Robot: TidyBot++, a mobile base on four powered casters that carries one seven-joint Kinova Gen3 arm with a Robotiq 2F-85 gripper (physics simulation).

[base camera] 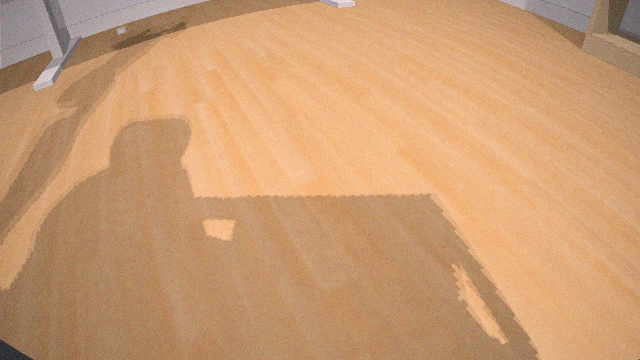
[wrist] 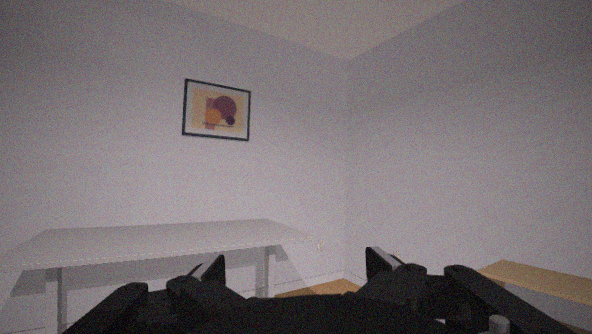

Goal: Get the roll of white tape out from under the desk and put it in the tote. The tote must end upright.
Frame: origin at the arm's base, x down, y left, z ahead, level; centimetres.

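Seen in the pictures: gripper, between the fingertips: (wrist: 296,267).
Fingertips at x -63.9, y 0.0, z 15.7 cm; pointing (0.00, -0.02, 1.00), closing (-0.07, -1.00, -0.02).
A point is followed by its place in that frame.
The white desk (wrist: 150,244) {x -32.3, y 69.3, z 135.2 cm} stands against the wall at the left in the wrist view. In the base camera view its left leg (base camera: 56,32) {x 26.4, y 116.2, z 132.2 cm} and part of another foot (base camera: 341,3) show. A small whitish object (base camera: 121,30) {x 38.1, y 100.2, z 158.9 cm} lies on the floor between these feet, near the wall; it is too small to tell whether it is the roll of tape. The tote does not show in either view. My gripper (wrist: 296,267) {x -63.9, y 0.0, z 15.7 cm} is open and empty, raised and facing the room corner, away from the desk.
A wooden shelf unit (base camera: 612,52) {x 35.3, y -110.8, z 118.2 cm} (wrist: 545,280) {x -21.3, y -129.7, z 113.1 cm} stands at the right. A framed picture (wrist: 216,110) {x -122.6, y 57.2, z 209.4 cm} hangs on the wall above the desk. Shadows of the robot's base and arm fall across the wooden floor (base camera: 350,110) {x 39.7, y -3.7, z 69.5 cm}, the arm's shadow reaching toward the desk.
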